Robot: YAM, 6 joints.
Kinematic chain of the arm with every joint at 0, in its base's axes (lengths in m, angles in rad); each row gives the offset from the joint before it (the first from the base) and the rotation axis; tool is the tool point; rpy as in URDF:
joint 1: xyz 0 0 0.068 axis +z
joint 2: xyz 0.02 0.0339 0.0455 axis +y
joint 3: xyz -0.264 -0.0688 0 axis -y
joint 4: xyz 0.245 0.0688 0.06 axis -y
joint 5: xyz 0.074 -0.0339 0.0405 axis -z
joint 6: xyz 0.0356 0 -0.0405 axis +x
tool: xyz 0 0 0 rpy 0 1.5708 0
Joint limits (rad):
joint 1: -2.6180..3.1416
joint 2: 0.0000..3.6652
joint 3: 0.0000..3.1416
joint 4: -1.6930..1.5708
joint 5: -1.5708..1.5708
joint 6: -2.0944..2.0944
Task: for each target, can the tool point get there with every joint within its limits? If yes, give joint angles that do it. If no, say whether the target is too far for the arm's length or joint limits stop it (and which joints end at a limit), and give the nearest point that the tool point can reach.
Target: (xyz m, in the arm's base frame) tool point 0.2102 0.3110 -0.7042
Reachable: no: too far | nearest point 0.1761 0.2605 -0.3743 | short by 0.335 m
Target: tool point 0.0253 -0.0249 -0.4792
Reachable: no: joint limits stop it (at a limit: joint 2) | nearest point 0.0689 -0.0678 -0.3469 | short by 0.146 m
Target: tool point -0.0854 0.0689 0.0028
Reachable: yes | joints 2.2726 2.6666 0.6746 -1.3124 -0.6212 0.1367
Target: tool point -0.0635 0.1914 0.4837
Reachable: yes | joints 2.0293 1.1505 1.0735 1.2357 0.8963 1.6396
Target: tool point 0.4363 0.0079 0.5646
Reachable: yes | joints -0.0057 2.1148 2.4979 0.4229 -0.2963 -1.5448
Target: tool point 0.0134 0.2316 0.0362
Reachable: yes | joints 1.5230 1.8875 0.5976 -0.2422 0.0645 1.6715
